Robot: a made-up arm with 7 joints. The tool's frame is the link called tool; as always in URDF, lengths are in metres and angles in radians. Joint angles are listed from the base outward.
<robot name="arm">
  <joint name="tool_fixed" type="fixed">
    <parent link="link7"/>
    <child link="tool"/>
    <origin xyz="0 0 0" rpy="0 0 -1.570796"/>
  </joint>
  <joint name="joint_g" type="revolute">
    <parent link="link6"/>
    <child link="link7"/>
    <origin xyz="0.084 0 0" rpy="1.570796 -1.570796 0"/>
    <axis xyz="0 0 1"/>
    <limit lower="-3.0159" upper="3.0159"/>
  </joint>
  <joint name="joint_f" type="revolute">
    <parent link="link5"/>
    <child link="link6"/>
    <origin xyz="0 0 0" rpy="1.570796 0 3.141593"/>
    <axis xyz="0 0 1"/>
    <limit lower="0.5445" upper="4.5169"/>
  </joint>
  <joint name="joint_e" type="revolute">
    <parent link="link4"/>
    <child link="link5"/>
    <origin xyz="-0.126 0.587 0" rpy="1.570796 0 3.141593"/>
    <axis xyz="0 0 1"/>
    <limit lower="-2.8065" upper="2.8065"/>
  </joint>
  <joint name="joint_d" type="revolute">
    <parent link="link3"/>
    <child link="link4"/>
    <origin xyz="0.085 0 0" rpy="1.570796 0 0"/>
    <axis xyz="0 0 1"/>
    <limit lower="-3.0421" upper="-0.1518"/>
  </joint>
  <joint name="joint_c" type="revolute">
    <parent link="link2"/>
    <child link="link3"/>
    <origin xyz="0 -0.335 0" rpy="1.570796 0 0"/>
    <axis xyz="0 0 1"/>
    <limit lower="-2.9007" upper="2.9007"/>
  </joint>
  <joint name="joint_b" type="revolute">
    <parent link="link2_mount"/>
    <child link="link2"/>
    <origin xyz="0 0 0" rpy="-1.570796 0 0"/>
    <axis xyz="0 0 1"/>
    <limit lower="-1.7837" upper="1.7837"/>
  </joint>
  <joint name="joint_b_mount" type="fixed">
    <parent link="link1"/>
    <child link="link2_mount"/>
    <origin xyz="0 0 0"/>
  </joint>
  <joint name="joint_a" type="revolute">
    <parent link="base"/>
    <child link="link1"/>
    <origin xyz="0 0 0.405"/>
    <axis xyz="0 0 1"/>
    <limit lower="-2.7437" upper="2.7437"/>
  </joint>
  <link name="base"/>
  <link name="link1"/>
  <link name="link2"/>
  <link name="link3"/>
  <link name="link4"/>
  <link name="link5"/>
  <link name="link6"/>
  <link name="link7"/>
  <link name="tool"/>
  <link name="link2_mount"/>
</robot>
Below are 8 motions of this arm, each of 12 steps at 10 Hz.
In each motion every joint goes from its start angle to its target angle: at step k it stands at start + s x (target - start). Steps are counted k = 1, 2, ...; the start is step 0. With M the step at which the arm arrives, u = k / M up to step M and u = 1 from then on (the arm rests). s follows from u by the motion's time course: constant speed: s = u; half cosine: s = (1 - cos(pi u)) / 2; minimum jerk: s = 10 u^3 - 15 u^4 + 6 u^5.
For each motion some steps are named. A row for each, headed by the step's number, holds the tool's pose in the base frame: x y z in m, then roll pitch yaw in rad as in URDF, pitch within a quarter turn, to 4 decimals.
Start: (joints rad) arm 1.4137 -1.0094 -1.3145 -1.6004 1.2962 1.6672 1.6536
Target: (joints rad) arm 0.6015 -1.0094 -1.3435 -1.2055 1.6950 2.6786 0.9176
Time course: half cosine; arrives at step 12
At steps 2, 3, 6, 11, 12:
2: 0.6556 -0.4445 0.8011 -0.1098 0.8048 1.3226
3: 0.6158 -0.5076 0.8047 -0.0967 0.7591 1.1494
6: 0.3693 -0.7281 0.8147 0.0517 0.6272 0.4470
11: -0.0650 -0.8178 0.8181 0.3733 0.6764 -0.3540
12: -0.0805 -0.8161 0.8182 0.3858 0.6827 -0.3780

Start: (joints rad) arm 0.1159 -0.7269 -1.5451 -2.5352 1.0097 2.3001 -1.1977
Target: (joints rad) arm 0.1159 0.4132 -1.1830 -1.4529 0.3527 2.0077 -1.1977
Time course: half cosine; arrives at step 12
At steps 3, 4, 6, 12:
3: 0.0966 -0.6453 0.3882 -1.9973 -0.6212 -1.2489
4: 0.1003 -0.6825 0.4591 -2.2196 -0.7067 -1.0686
6: 0.1758 -0.7252 0.6347 -2.8308 -0.7142 -0.5177
12: 0.5449 -0.6167 0.8227 2.7627 -0.1135 0.1738

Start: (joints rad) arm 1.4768 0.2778 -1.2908 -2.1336 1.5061 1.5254 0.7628
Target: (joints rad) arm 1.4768 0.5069 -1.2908 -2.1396 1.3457 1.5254 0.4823
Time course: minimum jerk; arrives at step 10
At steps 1, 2, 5, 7, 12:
1: 0.7078 0.1519 0.4292 -2.6961 1.2445 -0.8278
2: 0.7078 0.1521 0.4265 -2.6998 1.2264 -0.8228
5: 0.7070 0.1522 0.4027 -2.7435 1.0719 -0.7756
7: 0.7062 0.1506 0.3847 -2.7865 0.9643 -0.7352
12: 0.7058 0.1493 0.3761 -2.8102 0.9159 -0.7140

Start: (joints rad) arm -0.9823 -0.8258 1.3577 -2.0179 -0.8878 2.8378 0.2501
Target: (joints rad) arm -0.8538 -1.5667 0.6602 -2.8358 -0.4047 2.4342 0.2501
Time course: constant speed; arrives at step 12
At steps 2, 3, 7, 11, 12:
2: 0.5476 0.4039 0.6300 1.6221 -0.1010 1.1530
3: 0.5488 0.3627 0.6382 1.5933 -0.1306 1.0450
7: 0.5057 0.2013 0.6945 1.5312 -0.3585 0.6540
11: 0.4017 0.0598 0.7427 1.6541 -0.6855 0.2851
12: 0.3713 0.0283 0.7475 1.7324 -0.7659 0.1777

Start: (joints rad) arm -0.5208 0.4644 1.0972 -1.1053 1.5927 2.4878 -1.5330
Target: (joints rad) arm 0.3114 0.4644 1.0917 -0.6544 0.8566 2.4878 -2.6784
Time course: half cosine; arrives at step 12
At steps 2, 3, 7, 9, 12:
2: 0.7815 0.1567 0.9302 -0.2609 -1.1183 -1.7109
3: 0.7657 0.1929 0.9525 0.0741 -1.1410 -2.0165
7: 0.6256 0.3713 1.0783 1.1136 -0.5507 -2.9206
9: 0.5440 0.4246 1.1293 1.1904 -0.1697 -2.9823
12: 0.4887 0.4487 1.1595 1.1971 0.0784 -3.0099

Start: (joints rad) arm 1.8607 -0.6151 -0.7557 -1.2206 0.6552 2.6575 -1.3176
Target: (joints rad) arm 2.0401 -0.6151 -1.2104 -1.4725 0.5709 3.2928 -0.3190
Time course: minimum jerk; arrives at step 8
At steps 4, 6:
4: 0.5570 0.0849 1.1200 -0.5493 -1.0366 -1.6032
6: 0.6185 0.1043 1.0174 -1.0722 -0.7244 -1.2834

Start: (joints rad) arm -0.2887 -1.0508 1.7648 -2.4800 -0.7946 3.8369 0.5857
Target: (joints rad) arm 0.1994 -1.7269 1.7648 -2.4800 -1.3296 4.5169 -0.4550
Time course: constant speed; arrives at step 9
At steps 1, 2, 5, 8, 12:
1: 0.0415 0.5262 0.2792 2.4099 -0.2122 2.7224
2: 0.0222 0.5192 0.2760 2.4496 -0.0743 2.9320
5: -0.0292 0.4984 0.2750 2.7258 0.2212 -2.6968
8: -0.0780 0.4808 0.2864 3.1204 0.2362 -2.0273
12: -0.0952 0.4757 0.2923 -3.0457 0.1773 -1.8309

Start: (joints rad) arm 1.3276 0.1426 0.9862 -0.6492 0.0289 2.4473 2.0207
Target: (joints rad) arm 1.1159 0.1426 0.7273 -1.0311 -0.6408 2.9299 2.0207
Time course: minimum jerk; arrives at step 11
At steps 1, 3, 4, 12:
1: -0.1833 0.3694 1.3297 -1.3917 0.5790 0.8319
3: -0.1858 0.3939 1.3144 -1.3944 0.5196 0.7132
4: -0.1862 0.4201 1.2968 -1.3922 0.4507 0.5987
12: -0.1341 0.5736 1.1581 -1.3238 -0.0481 0.1006

